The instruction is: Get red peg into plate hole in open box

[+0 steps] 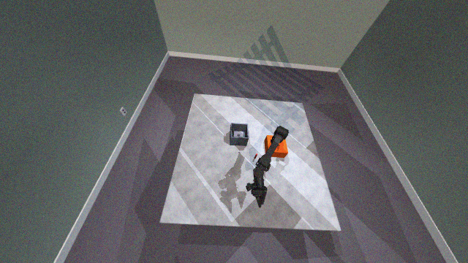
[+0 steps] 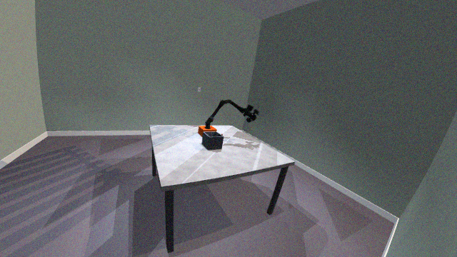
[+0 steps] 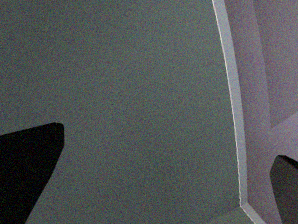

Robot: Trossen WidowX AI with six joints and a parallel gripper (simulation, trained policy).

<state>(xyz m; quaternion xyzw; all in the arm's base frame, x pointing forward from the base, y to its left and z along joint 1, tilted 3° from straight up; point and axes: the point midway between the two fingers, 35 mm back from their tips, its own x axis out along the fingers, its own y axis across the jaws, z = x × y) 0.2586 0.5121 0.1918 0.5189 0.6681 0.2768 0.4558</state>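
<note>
The red peg is 43 cm to the right of my gripper tip, 26 cm below it and 8 cm behind it. From my gripper tip the other things lie so: pale plate: 64 cm to the right, 26 cm below, 7 cm ahead.
</note>
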